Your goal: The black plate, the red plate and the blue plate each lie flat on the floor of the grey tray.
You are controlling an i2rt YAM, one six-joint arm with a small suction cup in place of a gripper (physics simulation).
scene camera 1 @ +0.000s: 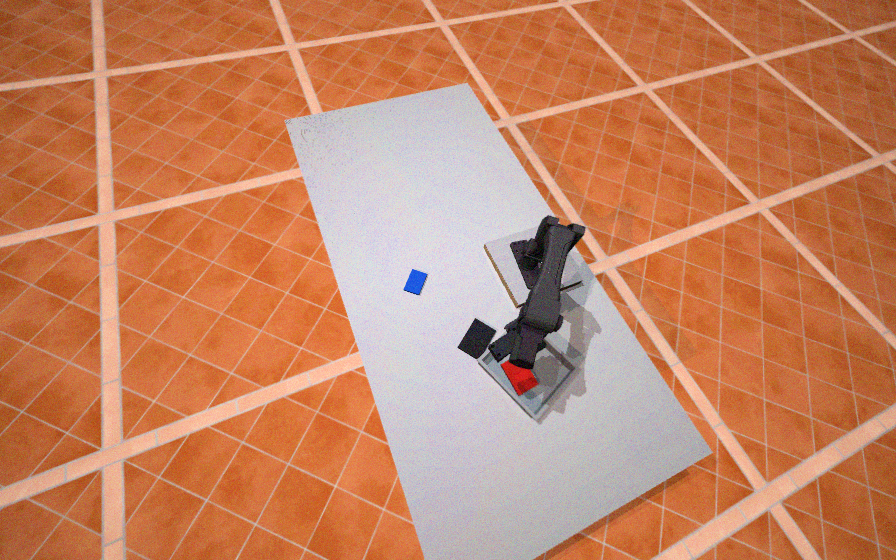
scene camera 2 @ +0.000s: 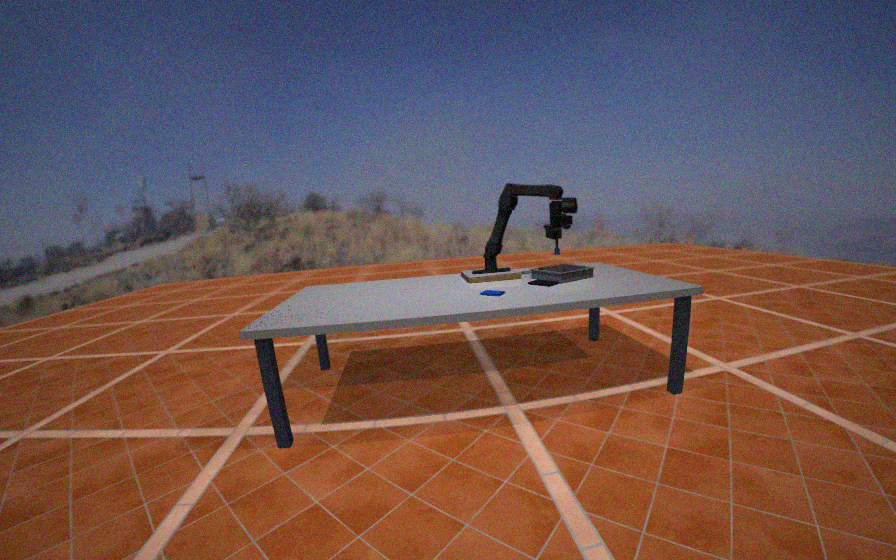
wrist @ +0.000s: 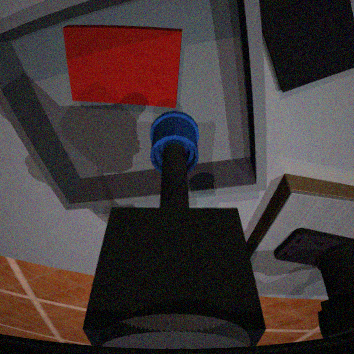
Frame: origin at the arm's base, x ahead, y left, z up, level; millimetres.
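Seen in the pictures: hand at its tool point: (scene camera 2: 557,254) (wrist: 174,133); arm's base at its link origin: (scene camera 1: 527,264) (scene camera 2: 491,271) (wrist: 334,249).
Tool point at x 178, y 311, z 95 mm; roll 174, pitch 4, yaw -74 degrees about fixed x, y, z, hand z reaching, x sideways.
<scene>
Offsets run from my tool point to a thing's top centre. Level surfaces: height alone.
The red plate @(dz -113, dx -17, dy +56 mm) (scene camera 1: 520,377) (wrist: 125,65) lies flat on the floor of the grey tray @(dz -77, dx -45, dy +37 mm) (scene camera 1: 507,390) (scene camera 2: 574,274) (wrist: 120,187). The black plate @(dz -118, dx +81, dy -91 mm) (scene camera 1: 477,338) (scene camera 2: 543,283) (wrist: 310,40) lies flat on the table, outside the tray and close beside its corner. The blue plate @(dz -117, dx +236, dy -345 mm) (scene camera 1: 415,281) (scene camera 2: 492,292) lies flat on the table, farther from the tray; it does not show in the wrist view. My suction cup (scene camera 2: 557,251) (wrist: 175,135) is open, with no plate on it. It hangs above the tray, beside the red plate in the wrist view. The arm hides the cup in scene camera 1.
The arm's base stands on a pale board (scene camera 1: 500,267) (scene camera 2: 492,279) (wrist: 325,212) with a brown edge, next to the tray. The tray walls stand up around the red plate. The long grey table @(dz -127 mm) (scene camera 1: 409,171) (scene camera 2: 370,305) has its edges above a tiled floor.
</scene>
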